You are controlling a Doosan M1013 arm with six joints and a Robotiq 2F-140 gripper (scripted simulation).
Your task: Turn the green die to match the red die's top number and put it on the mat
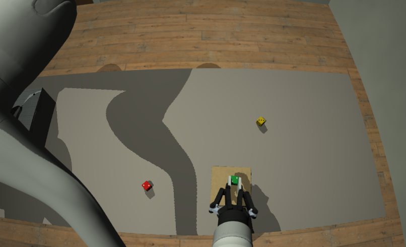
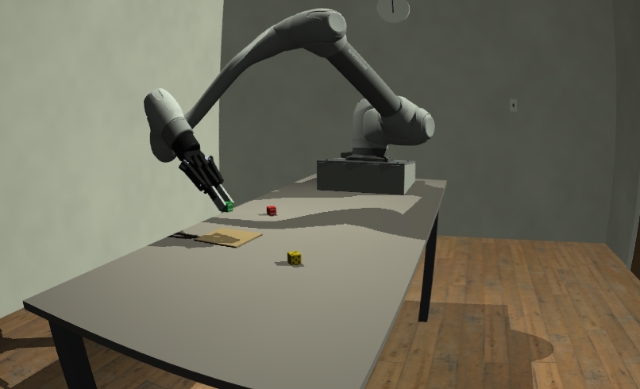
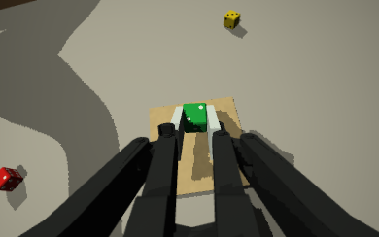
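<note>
My gripper is now 2 cm to the right of the tan mat and 11 cm above it. The rest, counted from my hand: red die 29 cm behind, 2 cm to the left, 10 cm below; green die 2 cm to the left, 2 cm below; yellow die 13 cm ahead, 26 cm to the left, 10 cm below.
</note>
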